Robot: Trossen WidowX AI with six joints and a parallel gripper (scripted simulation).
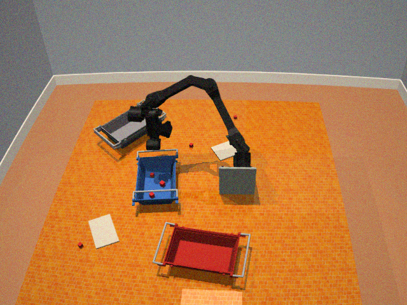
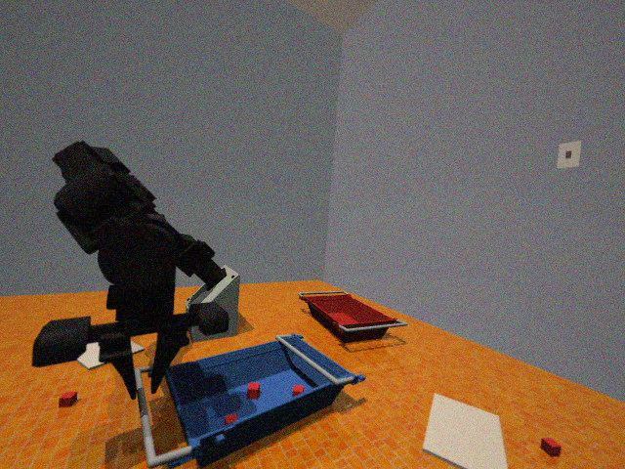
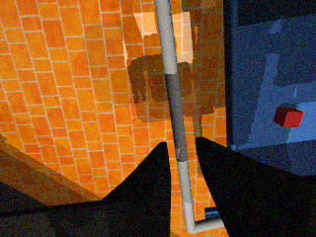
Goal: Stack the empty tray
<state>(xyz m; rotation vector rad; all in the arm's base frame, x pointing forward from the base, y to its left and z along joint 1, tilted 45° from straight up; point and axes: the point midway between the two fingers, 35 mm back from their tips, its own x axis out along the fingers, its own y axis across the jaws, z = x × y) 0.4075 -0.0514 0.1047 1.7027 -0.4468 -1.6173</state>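
The red tray lies 310 mm behind my gripper tip, 480 mm to the left of it and 30 mm below it.
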